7 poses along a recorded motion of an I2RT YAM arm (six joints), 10 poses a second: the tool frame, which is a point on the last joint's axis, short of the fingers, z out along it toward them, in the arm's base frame.
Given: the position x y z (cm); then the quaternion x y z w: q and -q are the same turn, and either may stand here.
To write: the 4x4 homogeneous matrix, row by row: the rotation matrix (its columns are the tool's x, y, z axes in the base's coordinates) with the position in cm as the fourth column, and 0 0 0 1 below. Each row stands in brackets. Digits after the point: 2 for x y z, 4 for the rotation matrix.
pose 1, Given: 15.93 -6.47 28.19 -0.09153 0.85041 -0.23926 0.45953
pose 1, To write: [[-0.5609 0.0642 0.8254 15.93], [-0.3756 0.8688 -0.3228 -6.47], [-0.7378 -0.4911 -0.4632 28.19], [0 0 0 1]]
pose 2, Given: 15.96 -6.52 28.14 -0.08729 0.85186 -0.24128 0.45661
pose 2, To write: [[-0.5678 0.0716 0.8201 15.96], [-0.3691 0.8683 -0.3314 -6.52], [-0.7358 -0.4908 -0.4666 28.14], [0 0 0 1]]
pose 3, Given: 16.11 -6.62 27.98 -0.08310 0.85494 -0.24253 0.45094
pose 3, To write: [[-0.5795 0.0766 0.8114 16.11], [-0.3608 0.8685 -0.3398 -6.62], [-0.7307 -0.4896 -0.4757 27.98], [0 0 0 1]]
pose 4, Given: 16.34 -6.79 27.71 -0.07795 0.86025 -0.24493 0.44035
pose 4, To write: [[-0.6000 0.0816 0.7958 16.34], [-0.3498 0.8679 -0.3527 -6.79], [-0.7194 -0.4901 -0.4922 27.71], [0 0 0 1]]
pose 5, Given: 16.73 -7.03 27.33 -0.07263 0.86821 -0.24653 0.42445
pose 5, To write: [[-0.6291 0.0832 0.7728 16.73], [-0.3354 0.8679 -0.3664 -7.03], [-0.7012 -0.4897 -0.5181 27.33], [0 0 0 1]]
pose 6, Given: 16.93 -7.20 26.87 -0.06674 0.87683 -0.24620 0.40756
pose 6, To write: [[-0.6589 0.0836 0.7476 16.93], [-0.3177 0.8699 -0.3773 -7.20], [-0.6819 -0.4861 -0.5466 26.87], [0 0 0 1]]
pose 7, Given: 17.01 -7.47 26.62 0.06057 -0.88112 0.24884 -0.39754
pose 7, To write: [[-0.6766 0.0911 0.7307 17.01], [-0.3046 0.8688 -0.3904 -7.47], [-0.6704 -0.4867 -0.5601 26.62], [0 0 0 1]]
